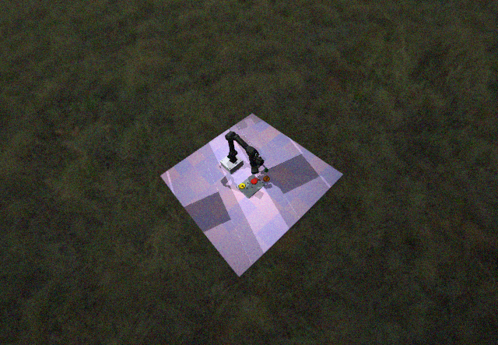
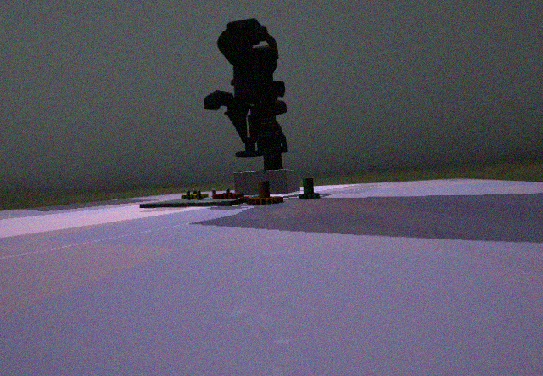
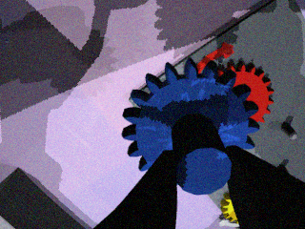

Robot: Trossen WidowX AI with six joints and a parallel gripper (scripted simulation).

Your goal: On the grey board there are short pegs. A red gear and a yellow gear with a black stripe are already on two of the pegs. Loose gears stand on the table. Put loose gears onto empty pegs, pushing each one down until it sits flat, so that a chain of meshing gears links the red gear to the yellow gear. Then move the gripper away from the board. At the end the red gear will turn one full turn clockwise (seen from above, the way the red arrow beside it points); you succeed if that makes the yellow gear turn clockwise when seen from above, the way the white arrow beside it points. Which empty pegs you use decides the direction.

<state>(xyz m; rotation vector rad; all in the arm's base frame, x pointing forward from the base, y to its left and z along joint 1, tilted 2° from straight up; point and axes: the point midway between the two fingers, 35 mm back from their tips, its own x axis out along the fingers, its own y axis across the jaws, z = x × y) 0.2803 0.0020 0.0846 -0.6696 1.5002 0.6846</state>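
Now: the grey board 3 cm ahead of my gripper tip, 10 cm to the right of it and 12 cm below it. Round my gripper tip: red gear (3 cm ahead, 5 cm to the right, 11 cm below); orange gear (10 cm ahead, 5 cm to the left, 11 cm below); blue gear (1 cm below).
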